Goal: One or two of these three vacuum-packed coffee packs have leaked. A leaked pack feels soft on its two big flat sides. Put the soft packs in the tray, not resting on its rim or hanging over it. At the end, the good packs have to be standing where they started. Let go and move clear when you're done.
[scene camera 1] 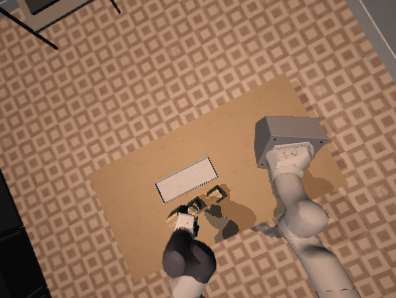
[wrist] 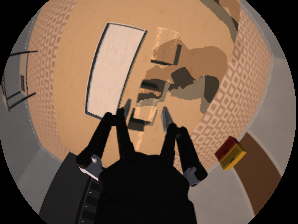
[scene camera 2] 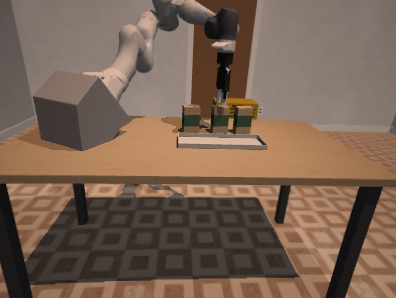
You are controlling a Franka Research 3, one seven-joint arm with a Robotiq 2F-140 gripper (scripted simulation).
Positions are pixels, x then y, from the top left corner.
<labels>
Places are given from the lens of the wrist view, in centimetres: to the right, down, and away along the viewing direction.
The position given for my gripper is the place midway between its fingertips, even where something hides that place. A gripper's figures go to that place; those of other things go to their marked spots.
my gripper (wrist: 146, 107): 0, -1, 22
white flat tray (wrist: 109, 70): -14, -16, 32
</labels>
